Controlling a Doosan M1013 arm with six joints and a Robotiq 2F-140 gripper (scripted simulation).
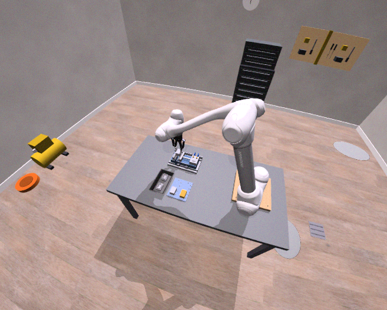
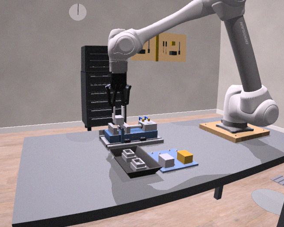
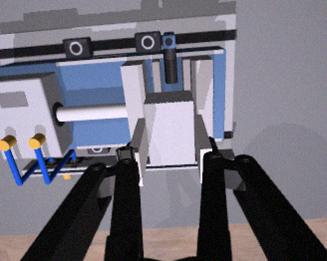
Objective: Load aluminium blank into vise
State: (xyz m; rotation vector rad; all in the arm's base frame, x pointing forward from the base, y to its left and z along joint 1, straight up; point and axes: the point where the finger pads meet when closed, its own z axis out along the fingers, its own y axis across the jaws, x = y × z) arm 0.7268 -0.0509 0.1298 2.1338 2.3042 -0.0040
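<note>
The dark work stop rod is 5 cm to the left of my hand and 7 cm below it. The rest, counted from my hand: piston rod (9 cm behind, 8 cm below); fixed jaw (3 cm ahead, 1 cm to the left, 8 cm below); moving jaw (3 cm behind, 8 cm below).
</note>
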